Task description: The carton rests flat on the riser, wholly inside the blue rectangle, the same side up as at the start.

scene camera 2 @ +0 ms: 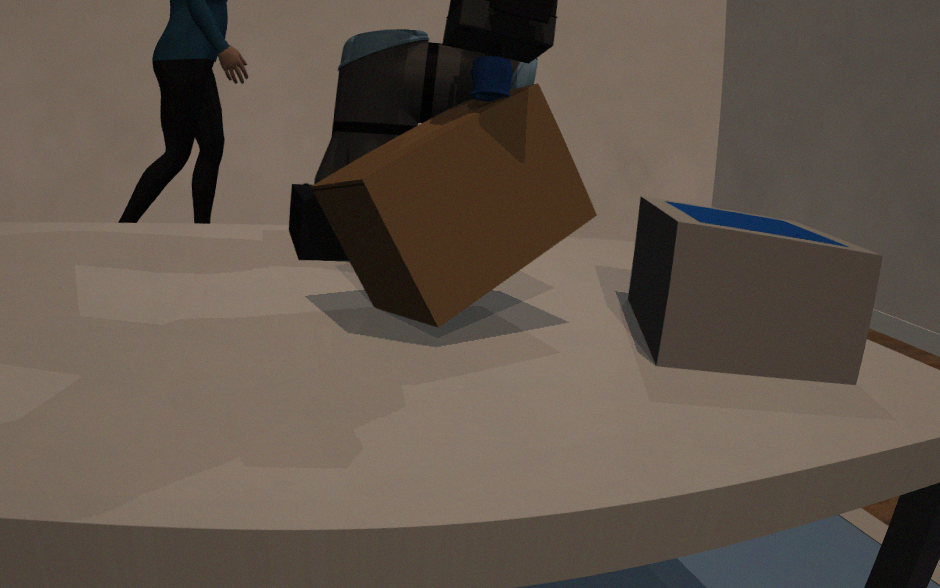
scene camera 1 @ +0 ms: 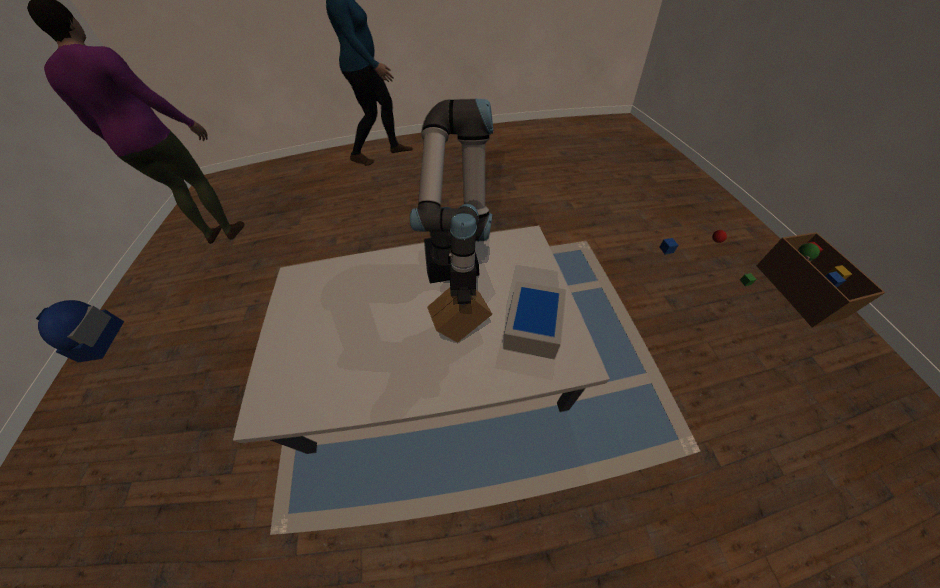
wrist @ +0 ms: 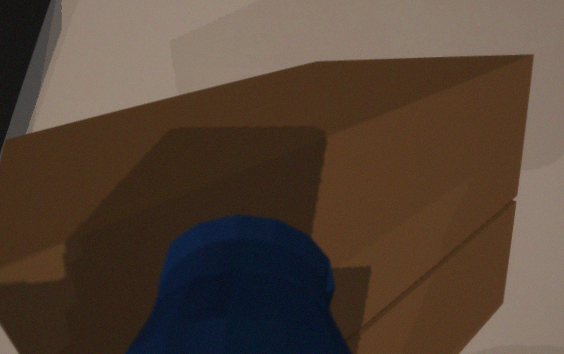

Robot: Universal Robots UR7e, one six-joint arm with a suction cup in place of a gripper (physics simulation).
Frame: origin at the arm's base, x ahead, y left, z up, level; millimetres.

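Seen in the pictures: hand at its tool point: [scene camera 2: 489, 94] [wrist: 251, 300]; arm's base at its link origin: [scene camera 1: 446, 254].
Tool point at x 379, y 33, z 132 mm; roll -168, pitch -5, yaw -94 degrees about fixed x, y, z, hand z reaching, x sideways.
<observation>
Offsets run from my tool point to a thing's middle. Level surfaces: height alone.
The brown carton @[26 mm back, 16 mm right, 95 mm down] [scene camera 1: 458, 324] [scene camera 2: 471, 208] [wrist: 415, 165] hangs steeply tilted under my suction cup [scene camera 1: 463, 298] [scene camera 2: 491, 79] [wrist: 245, 280]. The blue cup meets the carton's upper face near its raised edge in scene camera 2, and the carton stays on it. The carton's lowest corner is just above the table or touching it; I cannot tell which. The grey riser @[37 mm ahead, 271 mm left, 144 mm down] [scene camera 1: 532, 343] [scene camera 2: 762, 308] stands to the right of the carton, apart from it. The blue rectangle @[37 mm ahead, 271 mm left, 84 mm down] [scene camera 1: 537, 310] [scene camera 2: 752, 221] on its top is uncovered. The contact spot is hidden behind the cup in the wrist view.
The white table @[204 mm down] [scene camera 1: 311, 388] [scene camera 2: 277, 478] carries the arm's base and the riser, which stands near its right edge. Two people [scene camera 1: 103, 104] [scene camera 1: 357, 41] are behind the table. A box of toys [scene camera 1: 804, 291] stands on the floor at the right, with several loose toys near it.
</observation>
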